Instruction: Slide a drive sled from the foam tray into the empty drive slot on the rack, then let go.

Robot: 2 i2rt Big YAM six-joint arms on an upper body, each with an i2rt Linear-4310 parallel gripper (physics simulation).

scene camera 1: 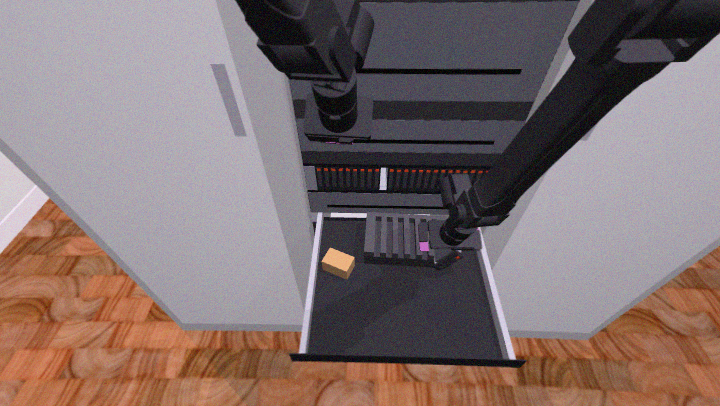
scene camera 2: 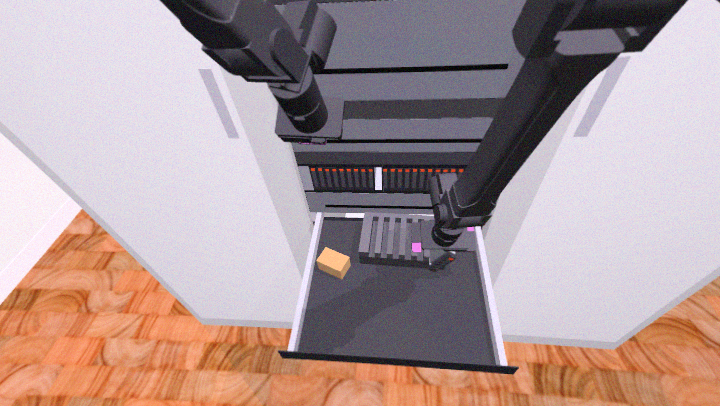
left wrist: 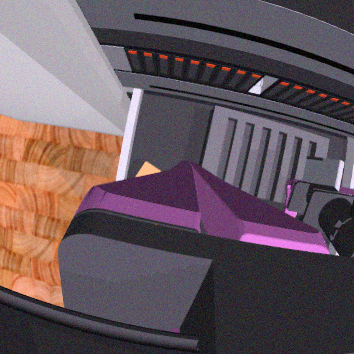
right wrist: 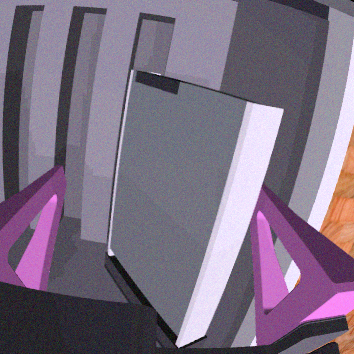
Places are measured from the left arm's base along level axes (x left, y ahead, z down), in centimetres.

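Where they show: left gripper, fingertip midpoint: (scene camera 1: 342, 140) (scene camera 2: 322, 141) (left wrist: 185, 174); right gripper, fingertip midpoint: (scene camera 1: 442, 243) (scene camera 2: 438, 244) (left wrist: 311, 185) (right wrist: 158, 182).
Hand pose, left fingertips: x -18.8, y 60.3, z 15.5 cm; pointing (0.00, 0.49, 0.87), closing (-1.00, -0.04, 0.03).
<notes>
Things, the pixels of their top centre, and the offset from my left fingertips.
- dark drive sled, middle of its top: (right wrist: 165, 273) (left wrist: 327, 194) (scene camera 2: 443, 234) (scene camera 1: 448, 233) dz +28.2, dx -24.5, dy +0.6 cm
- grey slotted foam tray, middle of its top: (left wrist: 269, 159) (scene camera 2: 403, 233) (scene camera 1: 406, 233) dz +33.5, dx -15.3, dy +4.5 cm
- tan block, middle of its top: (left wrist: 155, 184) (scene camera 1: 338, 259) (scene camera 2: 332, 258) dz +35.0, dx +2.2, dy -2.8 cm
A dark drive sled (scene camera 1: 446, 260) (scene camera 2: 441, 260) (left wrist: 326, 171) (right wrist: 175, 165) with a pale side leans tilted at the right end of the grey slotted foam tray (scene camera 1: 370, 237) (scene camera 2: 365, 237) (left wrist: 216, 145) (right wrist: 200, 45). My right gripper (scene camera 1: 450, 241) (scene camera 2: 443, 239) (right wrist: 158, 182) is open, its pink fingers on either side of the sled, with gaps showing in the right wrist view. My left gripper (scene camera 1: 339, 141) (scene camera 2: 312, 142) (left wrist: 185, 174) is shut and empty, in front of the rack above the drive row. A pale gap (scene camera 1: 383, 179) (scene camera 2: 378, 179) (left wrist: 262, 85) shows in the row of orange-tipped drives.
The foam tray lies in a pulled-out drawer with white side walls (scene camera 1: 310, 302) (scene camera 2: 302, 297) (left wrist: 131, 130). A tan block (scene camera 1: 338, 262) (scene camera 2: 333, 262) (left wrist: 148, 169) lies at the drawer's left. Cabinet doors (scene camera 1: 126, 151) (scene camera 2: 126, 166) stand on both sides. My right arm crosses the rack's right part.
</notes>
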